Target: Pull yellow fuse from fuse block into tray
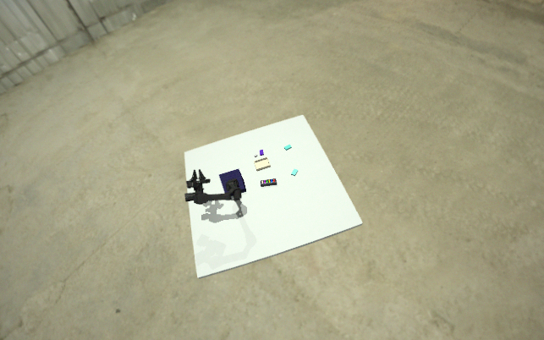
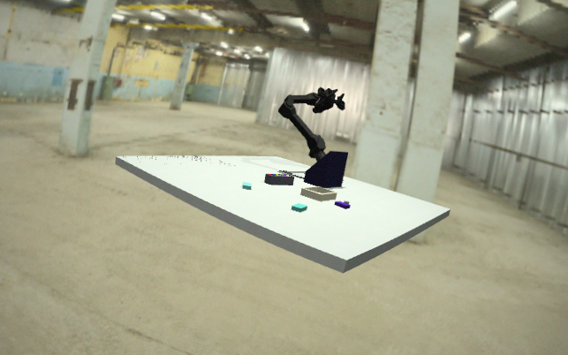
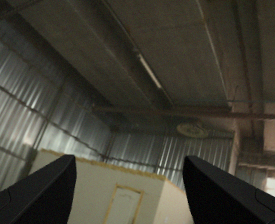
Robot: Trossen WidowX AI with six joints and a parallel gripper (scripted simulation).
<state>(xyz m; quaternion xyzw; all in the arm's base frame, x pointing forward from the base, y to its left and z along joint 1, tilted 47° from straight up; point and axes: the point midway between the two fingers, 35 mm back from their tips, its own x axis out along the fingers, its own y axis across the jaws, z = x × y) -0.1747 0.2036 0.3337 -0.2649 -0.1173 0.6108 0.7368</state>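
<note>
The yellow fuse lies 470 mm ahead of my gripper tip, 30 mm to the left of it and 470 mm below it. From my gripper tip the other things lie so: beige tray: 460 mm ahead, 250 mm to the left, 500 mm below.
</note>
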